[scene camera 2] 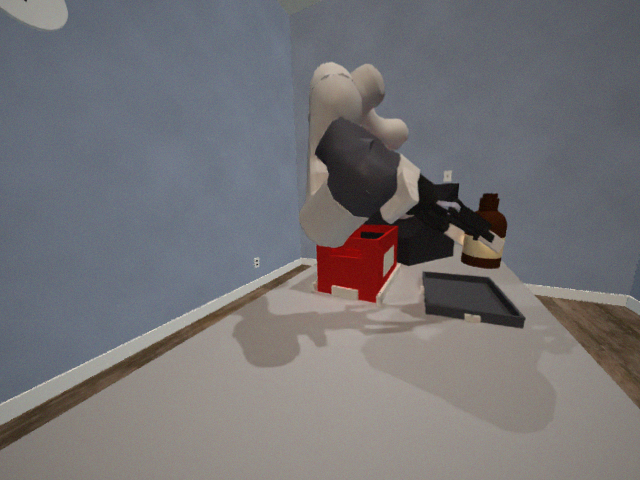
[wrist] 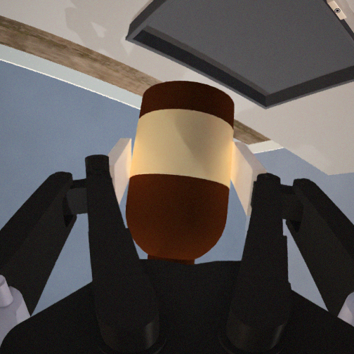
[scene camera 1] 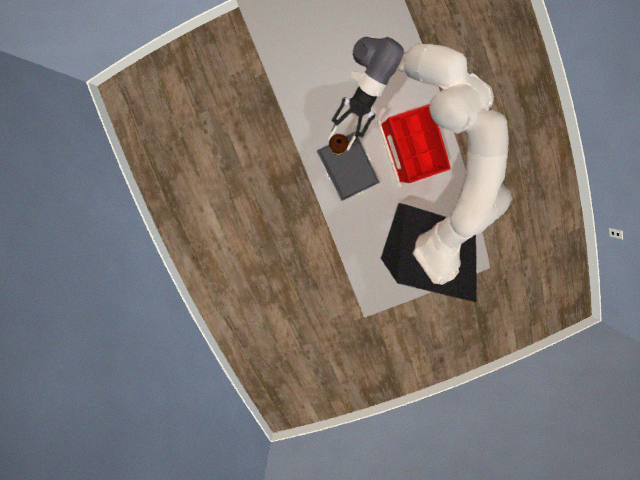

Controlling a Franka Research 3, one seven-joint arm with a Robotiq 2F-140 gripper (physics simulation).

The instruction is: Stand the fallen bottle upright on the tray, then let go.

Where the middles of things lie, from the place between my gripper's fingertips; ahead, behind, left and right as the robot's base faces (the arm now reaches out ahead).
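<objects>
There is the brown bottle [scene camera 2: 474, 253], and my hand is 30 mm below it.
</objects>
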